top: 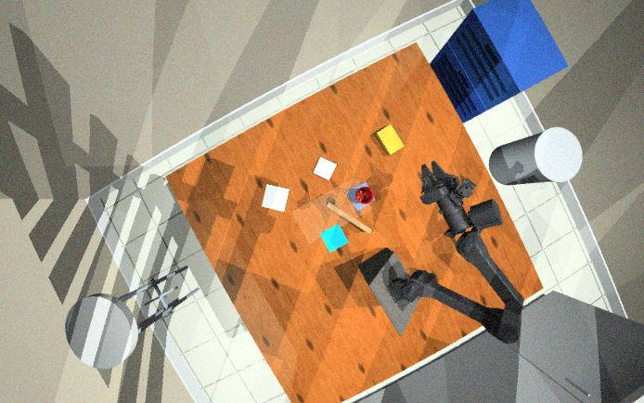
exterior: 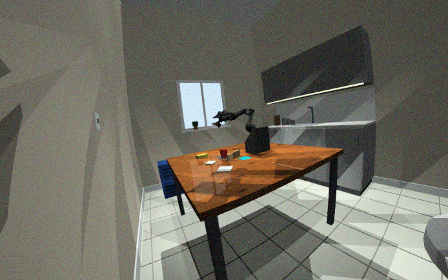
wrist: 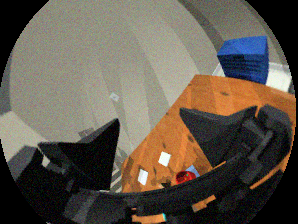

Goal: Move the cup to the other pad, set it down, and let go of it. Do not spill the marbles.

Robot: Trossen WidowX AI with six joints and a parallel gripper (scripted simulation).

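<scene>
My gripper tip is 20 mm past the red cup, 150 mm to the right of it and 330 mm above it. From my gripper tip the other things lie so: light blue pad 20 mm behind, 150 mm to the left, 380 mm below; wooden block 80 mm behind, 250 mm to the left, 350 mm below; cyan pad 140 mm behind, 340 mm to the left, 380 mm below.
</scene>
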